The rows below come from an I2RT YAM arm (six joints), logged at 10 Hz.
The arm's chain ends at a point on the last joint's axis. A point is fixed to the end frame.
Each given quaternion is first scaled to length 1.
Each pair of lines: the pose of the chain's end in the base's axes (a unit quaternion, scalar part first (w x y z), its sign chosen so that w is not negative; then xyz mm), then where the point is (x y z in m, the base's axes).
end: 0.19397 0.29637 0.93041 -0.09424 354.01 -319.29 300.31
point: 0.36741 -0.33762 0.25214
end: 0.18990 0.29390 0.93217 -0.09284 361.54 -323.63 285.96
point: 0.37466 -0.34168 0.23761
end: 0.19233 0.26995 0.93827 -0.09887 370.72 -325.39 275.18
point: 0.38440 -0.34381 0.22712
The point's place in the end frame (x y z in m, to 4 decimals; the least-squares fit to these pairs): 0.0006 -0.0040 0.0531
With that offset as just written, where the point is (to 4 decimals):
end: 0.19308 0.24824 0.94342 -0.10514 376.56 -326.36 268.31
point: 0.3906 -0.3451 0.2205
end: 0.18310 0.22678 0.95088 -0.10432 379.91 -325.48 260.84
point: 0.3935 -0.3437 0.2127
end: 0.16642 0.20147 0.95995 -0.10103 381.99 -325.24 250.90
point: 0.3946 -0.3425 0.2021
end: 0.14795 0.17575 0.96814 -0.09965 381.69 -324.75 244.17
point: 0.3930 -0.3412 0.1948
